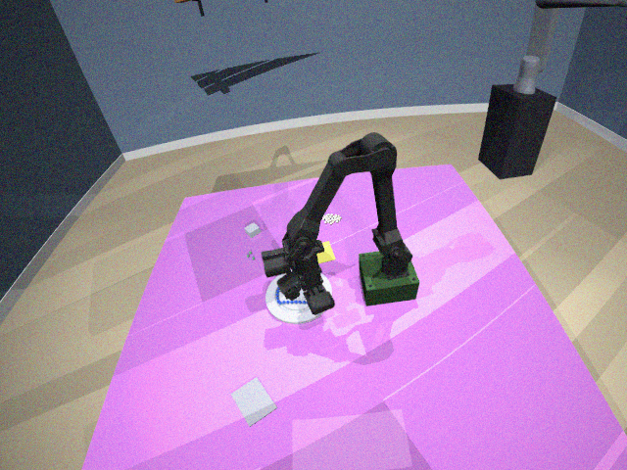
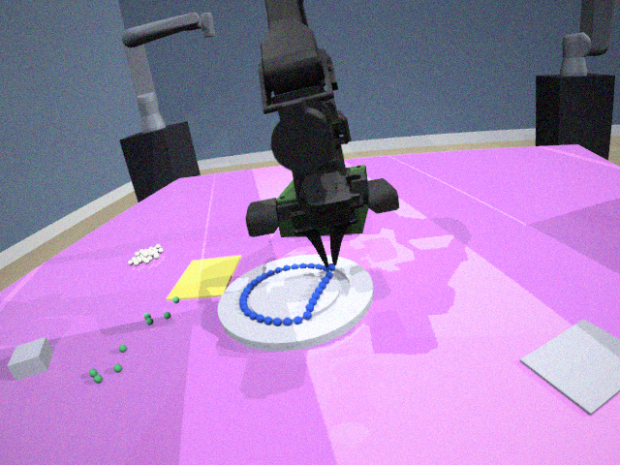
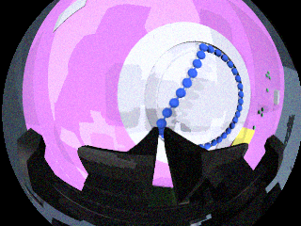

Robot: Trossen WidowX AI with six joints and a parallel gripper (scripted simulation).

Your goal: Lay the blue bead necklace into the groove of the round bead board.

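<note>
Now: the round white bead board 50 mm ahead of my gripper tip, 40 mm to the right of it and 10 mm below it. Round my gripper tip: yellow sheet: 20 mm behind, 200 mm to the right, 20 mm below; then grey tile: 190 mm ahead, 260 mm to the left, 20 mm below; then cube: 190 mm ahead, 370 mm to the right, 10 mm below.
</note>
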